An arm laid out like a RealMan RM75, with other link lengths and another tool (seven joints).
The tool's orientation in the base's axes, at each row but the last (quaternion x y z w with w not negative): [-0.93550 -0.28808 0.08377 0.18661]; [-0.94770 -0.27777 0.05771 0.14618]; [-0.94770 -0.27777 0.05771 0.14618]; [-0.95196 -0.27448 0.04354 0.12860]
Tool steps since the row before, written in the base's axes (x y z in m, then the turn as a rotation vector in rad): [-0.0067 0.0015 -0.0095 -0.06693 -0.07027 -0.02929]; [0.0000 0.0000 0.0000 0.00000 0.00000 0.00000]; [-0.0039 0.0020 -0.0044 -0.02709 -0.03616 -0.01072]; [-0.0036 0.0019 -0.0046 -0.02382 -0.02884 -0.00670]
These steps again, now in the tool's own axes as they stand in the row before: [-0.0042 -0.0008 0.0109 -0.09351 0.03137 0.02338]; [0.0000 0.0000 0.0000 0.00000 0.00000 0.00000]; [-0.0021 -0.0022 0.0054 -0.04208 0.01854 0.00649]; [-0.0020 -0.0022 0.0054 -0.03545 0.01316 0.00374]
